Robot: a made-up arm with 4 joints.
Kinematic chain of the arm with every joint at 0, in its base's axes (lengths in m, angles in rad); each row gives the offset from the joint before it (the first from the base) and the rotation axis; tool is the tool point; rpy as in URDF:
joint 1: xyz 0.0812 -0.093 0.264 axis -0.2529 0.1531 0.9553
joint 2: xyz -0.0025 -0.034 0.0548 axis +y
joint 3: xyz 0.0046 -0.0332 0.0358 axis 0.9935 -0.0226 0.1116
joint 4: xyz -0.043 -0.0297 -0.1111 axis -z
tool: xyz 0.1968 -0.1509 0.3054 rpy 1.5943 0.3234 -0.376
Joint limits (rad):
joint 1: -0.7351..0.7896
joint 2: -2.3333..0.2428
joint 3: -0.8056..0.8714
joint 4: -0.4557..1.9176
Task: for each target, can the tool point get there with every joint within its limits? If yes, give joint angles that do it. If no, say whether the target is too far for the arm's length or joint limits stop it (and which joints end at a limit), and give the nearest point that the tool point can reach.
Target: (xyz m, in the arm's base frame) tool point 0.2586 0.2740 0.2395
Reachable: no: joint limits stop it (at a limit: joint 1, joint 2, joint 3, joint 4) | nearest point 0.2741 0.1280 0.4413 | short by 0.250 m
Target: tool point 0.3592 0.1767 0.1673
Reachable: no: joint limits stop it (at a limit: joint 1, joint 2, joint 3, joint 4) | nearest point 0.2741 0.1280 0.4413 | short by 0.291 m
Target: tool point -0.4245 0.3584 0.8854
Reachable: no: too far | nearest point -0.1973 0.0375 0.5469 | short by 0.519 m
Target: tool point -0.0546 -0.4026 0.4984
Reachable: yes | joints -0.1325 -1.2392 0.3786 0.0851
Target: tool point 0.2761 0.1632 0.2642
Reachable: no: joint limits stop it (at a limit: joint 1, joint 2, joint 3, joint 4) | nearest point 0.2741 0.1280 0.4413 | short by 0.181 m
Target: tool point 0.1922 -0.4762 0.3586
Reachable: yes | joints 0.2405 -0.0502 0.6752 0.7693
